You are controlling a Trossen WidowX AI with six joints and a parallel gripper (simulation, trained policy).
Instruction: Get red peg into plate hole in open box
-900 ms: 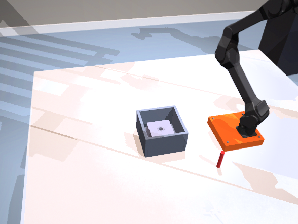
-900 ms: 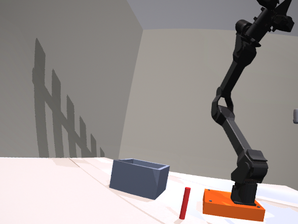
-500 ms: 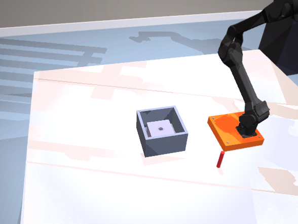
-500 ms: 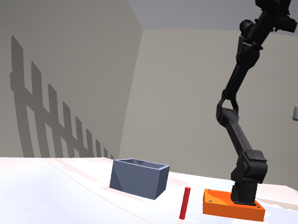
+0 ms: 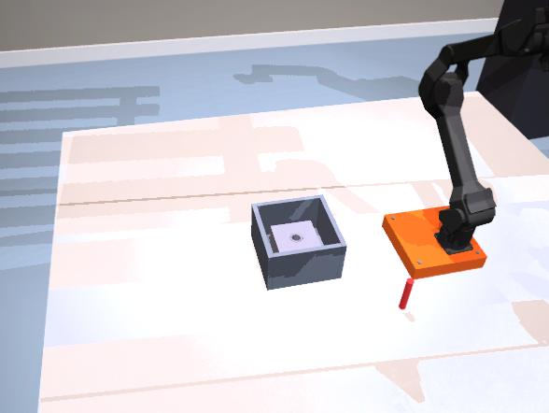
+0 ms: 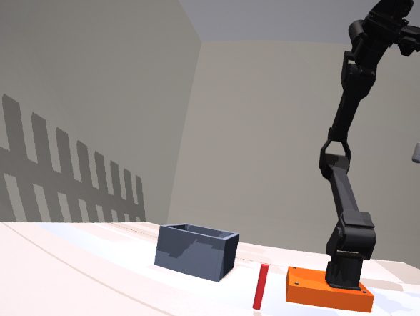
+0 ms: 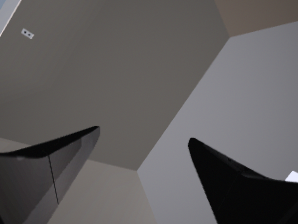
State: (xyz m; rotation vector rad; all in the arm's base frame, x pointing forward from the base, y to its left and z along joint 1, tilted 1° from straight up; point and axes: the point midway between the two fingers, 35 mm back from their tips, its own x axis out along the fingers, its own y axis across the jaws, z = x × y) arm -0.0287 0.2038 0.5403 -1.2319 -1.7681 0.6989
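Now: gripper tip 540 mm above the red peg, 210 mm short of it and 130 mm to the left of it. Also, from my gripper tip: grey box: 560 mm below, 370 mm ahead, 320 mm to the right.
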